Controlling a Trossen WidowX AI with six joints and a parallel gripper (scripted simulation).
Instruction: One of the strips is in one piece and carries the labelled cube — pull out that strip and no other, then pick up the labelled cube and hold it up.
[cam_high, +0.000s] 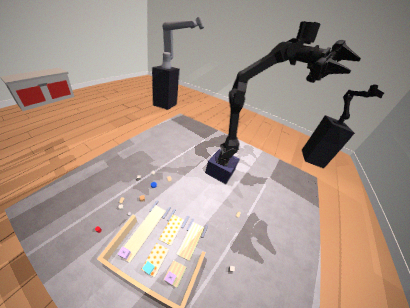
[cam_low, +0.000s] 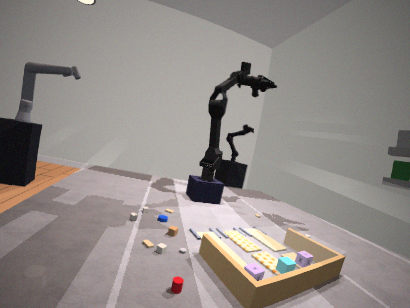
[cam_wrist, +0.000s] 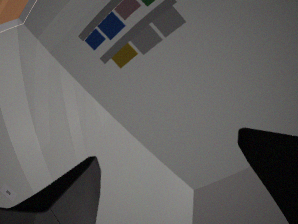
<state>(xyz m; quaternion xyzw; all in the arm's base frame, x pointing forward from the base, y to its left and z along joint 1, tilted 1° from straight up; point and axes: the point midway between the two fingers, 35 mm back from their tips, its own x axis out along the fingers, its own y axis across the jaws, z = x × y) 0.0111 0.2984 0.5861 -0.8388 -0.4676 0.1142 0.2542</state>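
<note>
Right now the blue disc is 69 cm below my gripper tip, 60 cm to the right of it and 23 cm ahead of it. Round my gripper tip: red cylinder: 69 cm below, 66 cm to the right, 54 cm ahead.
</note>
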